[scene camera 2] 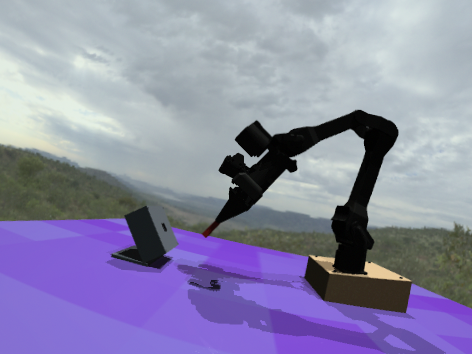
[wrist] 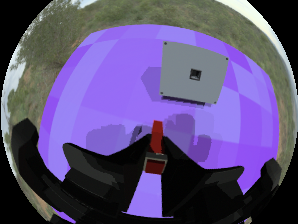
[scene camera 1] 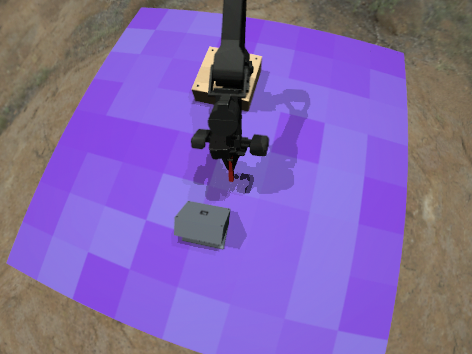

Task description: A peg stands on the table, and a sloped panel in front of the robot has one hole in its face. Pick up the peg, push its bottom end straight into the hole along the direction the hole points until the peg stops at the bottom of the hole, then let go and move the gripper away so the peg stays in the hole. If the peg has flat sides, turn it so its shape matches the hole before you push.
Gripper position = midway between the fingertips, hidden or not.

My gripper (scene camera 2: 216,222) carries a peg (wrist: 155,161). I also see a sloped panel (scene camera 2: 145,225).
My gripper shows as well in the wrist view (wrist: 156,139) and in scene camera 1 (scene camera 1: 230,169). The sloped panel shows as well in the wrist view (wrist: 177,59) and in scene camera 1 (scene camera 1: 189,223).
